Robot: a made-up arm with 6 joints.
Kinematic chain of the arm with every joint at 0, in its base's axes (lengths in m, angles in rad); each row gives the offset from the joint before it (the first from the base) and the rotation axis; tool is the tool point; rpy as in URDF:
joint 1: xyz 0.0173 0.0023 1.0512 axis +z
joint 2: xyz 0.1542 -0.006 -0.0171 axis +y
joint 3: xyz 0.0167 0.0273 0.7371 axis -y
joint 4: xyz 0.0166 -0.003 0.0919 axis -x
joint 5: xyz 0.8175 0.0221 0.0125 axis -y
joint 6: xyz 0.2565 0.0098 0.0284 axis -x
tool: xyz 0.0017 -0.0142 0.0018 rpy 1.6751 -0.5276 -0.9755
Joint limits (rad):
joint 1: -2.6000..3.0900
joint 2: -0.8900..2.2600
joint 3: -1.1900..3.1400
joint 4: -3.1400..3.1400
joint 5: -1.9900..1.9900
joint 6: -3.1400..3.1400
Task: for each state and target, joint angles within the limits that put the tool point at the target. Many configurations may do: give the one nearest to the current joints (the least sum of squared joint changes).
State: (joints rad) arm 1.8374 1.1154 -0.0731 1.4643 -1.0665 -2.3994
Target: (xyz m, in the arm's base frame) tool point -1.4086 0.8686 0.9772
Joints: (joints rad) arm 2.6858 0.9447 0.4160 1.5298 -0.8526 -2.4018
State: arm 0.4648 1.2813 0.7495 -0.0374 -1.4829 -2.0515
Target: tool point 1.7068 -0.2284 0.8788
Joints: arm -0.1625 1.2420 0.9765 0.0404 -1.3035 -2.0502
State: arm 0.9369 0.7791 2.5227 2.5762 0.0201 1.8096
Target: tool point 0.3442 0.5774 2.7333
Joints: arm 1.0272 0.5715 2.0329 2.5656 0.0058 1.8087
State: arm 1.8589 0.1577 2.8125 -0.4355 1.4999 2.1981
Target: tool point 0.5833 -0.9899 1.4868
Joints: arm 2.0317 -0.5087 2.4766 -0.4784 1.1367 2.2095
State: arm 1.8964 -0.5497 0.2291 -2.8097 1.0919 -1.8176
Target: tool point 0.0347 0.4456 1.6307
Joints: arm 1.7368 -0.8900 -0.5613 -2.8558 1.5088 -1.8192
